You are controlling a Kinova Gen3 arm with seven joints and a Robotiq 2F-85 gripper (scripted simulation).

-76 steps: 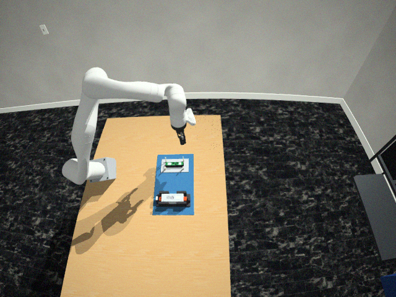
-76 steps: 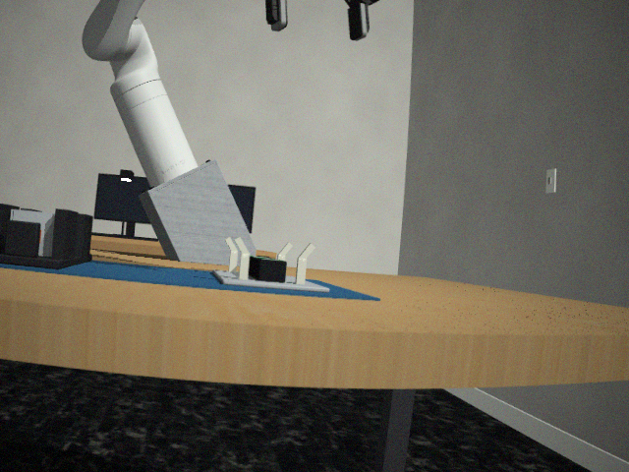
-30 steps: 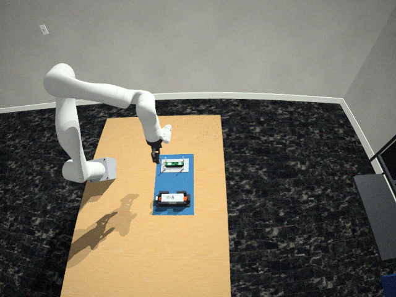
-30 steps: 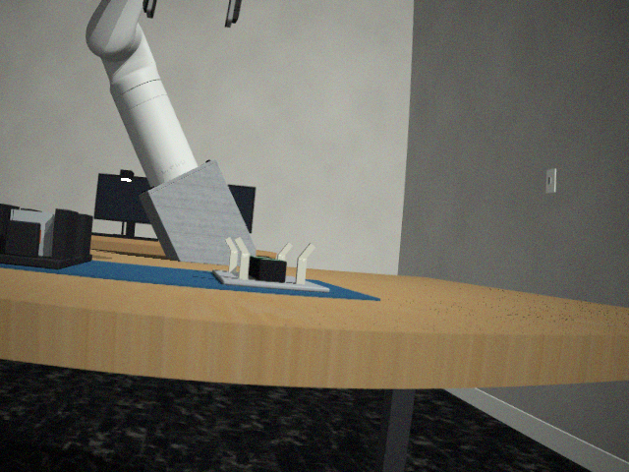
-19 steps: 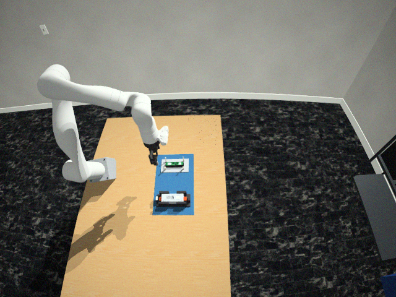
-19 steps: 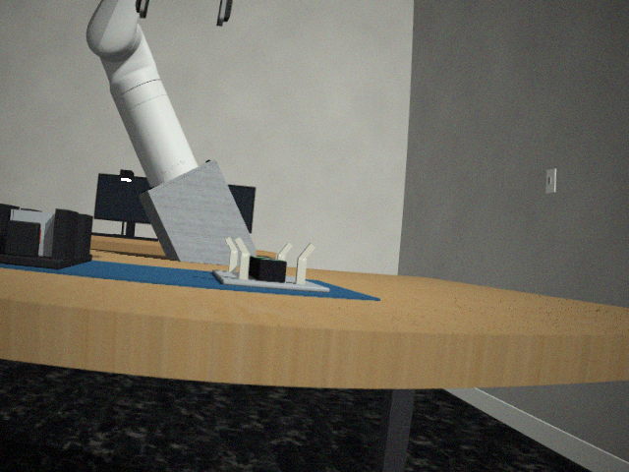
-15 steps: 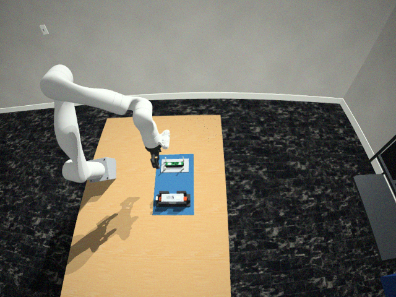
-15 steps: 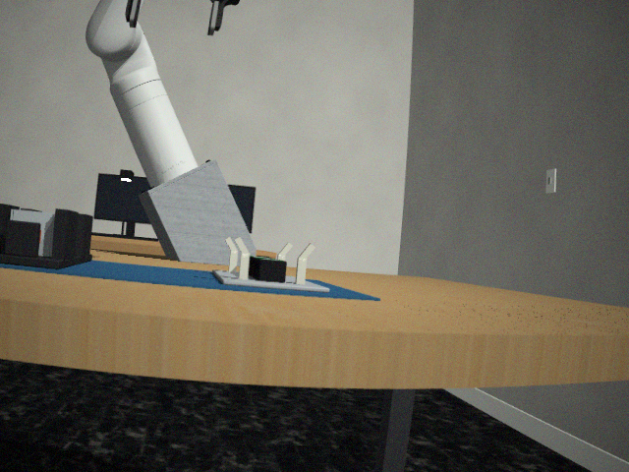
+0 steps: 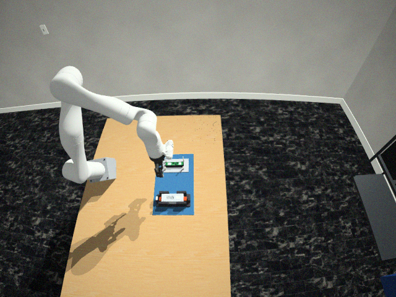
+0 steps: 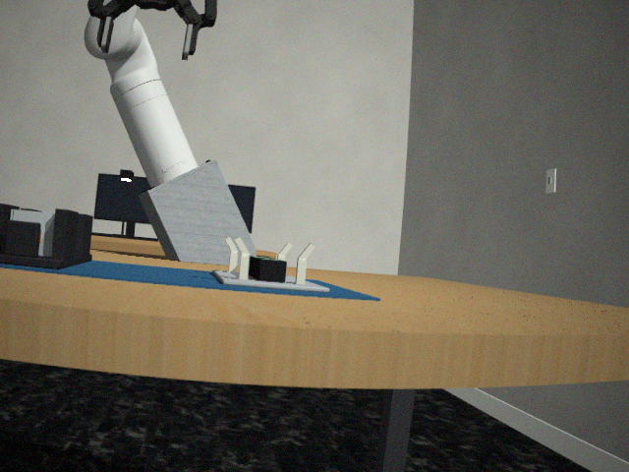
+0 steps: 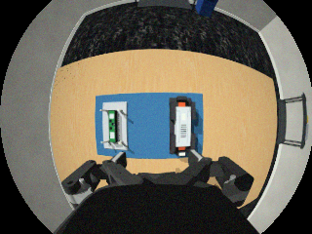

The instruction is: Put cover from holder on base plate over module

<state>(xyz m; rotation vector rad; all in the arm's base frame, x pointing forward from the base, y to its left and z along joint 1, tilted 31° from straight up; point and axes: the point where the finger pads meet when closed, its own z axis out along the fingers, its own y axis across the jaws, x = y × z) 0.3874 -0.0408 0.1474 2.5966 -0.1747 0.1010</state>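
The cover is 21 cm below my hand, 8 cm to the right of it and 2 cm ahead of it.
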